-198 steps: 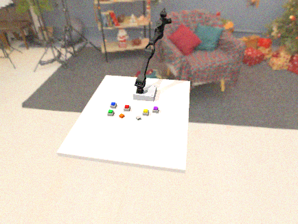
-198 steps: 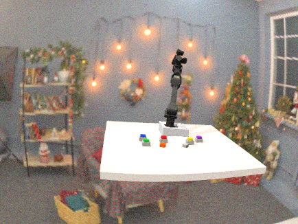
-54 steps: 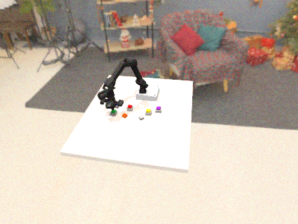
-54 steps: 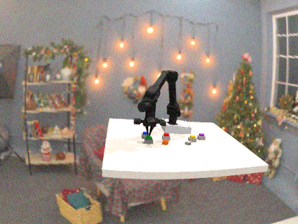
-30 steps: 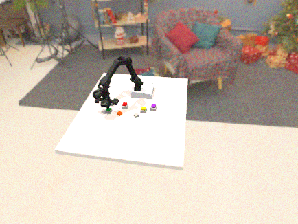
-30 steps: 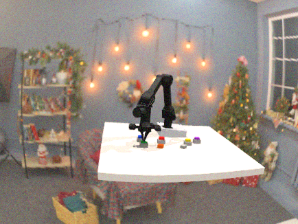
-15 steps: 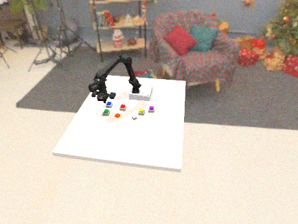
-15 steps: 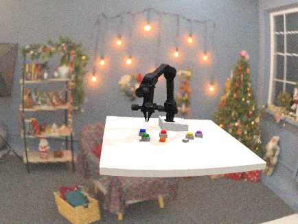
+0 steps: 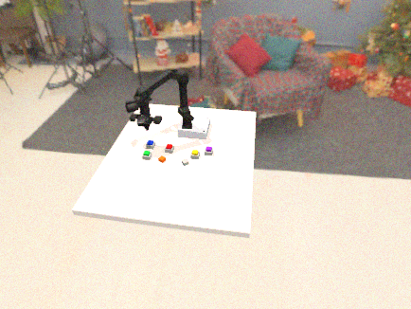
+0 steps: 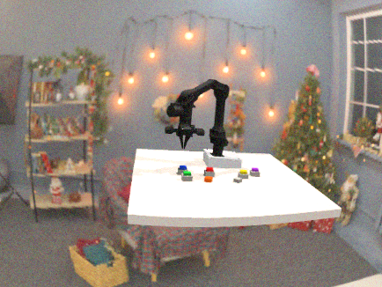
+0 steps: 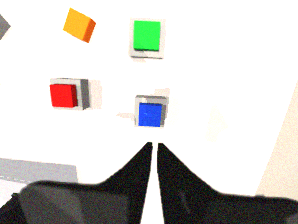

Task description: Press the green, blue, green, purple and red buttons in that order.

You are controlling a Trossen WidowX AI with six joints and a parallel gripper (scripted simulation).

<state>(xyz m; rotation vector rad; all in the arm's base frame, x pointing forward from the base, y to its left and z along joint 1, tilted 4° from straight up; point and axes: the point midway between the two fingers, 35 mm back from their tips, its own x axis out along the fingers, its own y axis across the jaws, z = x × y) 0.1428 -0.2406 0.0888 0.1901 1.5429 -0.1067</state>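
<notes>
Right now the blue button is 9 cm below my gripper tip and 1 cm to the left of it. From my gripper tip the other things lie so: green button (10 cm ahead, 9 cm below); red button (13 cm to the left, 9 cm below, 4 cm ahead); orange block (14 cm ahead, 12 cm below, 9 cm to the left).
</notes>
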